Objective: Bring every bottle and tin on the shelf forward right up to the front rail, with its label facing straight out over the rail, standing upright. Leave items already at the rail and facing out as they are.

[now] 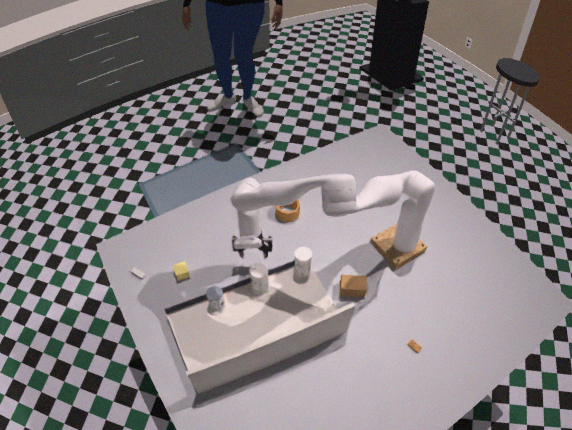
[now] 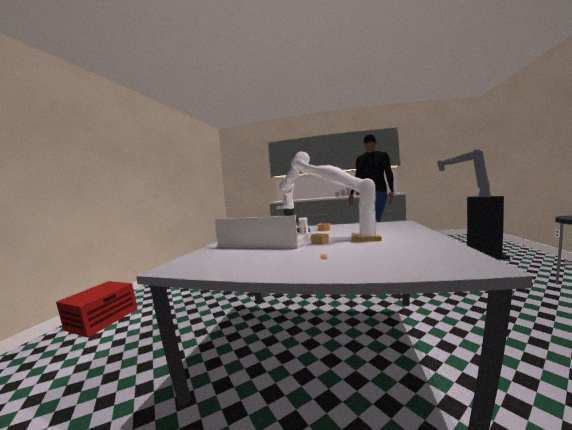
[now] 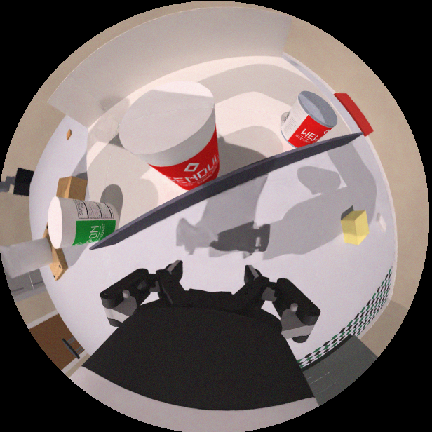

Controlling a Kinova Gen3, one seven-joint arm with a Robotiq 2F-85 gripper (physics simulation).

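A white bottle with a red label stands upright mid-rail, its label toward the dark front rail. A white bottle with a green label stands upright at the rail's end nearest the arm base; part of its label shows. A grey-topped tin with a red label stands upright close behind the rail toward the other end, red side toward the rail. My gripper is open and empty, outside the rail before the red-labelled bottle. Exact gaps at the rail are unclear.
The pale shelf has a raised back wall. A brown block lies beside it. A yellow block and an orange ring are outside the rail. A person stands beyond the table.
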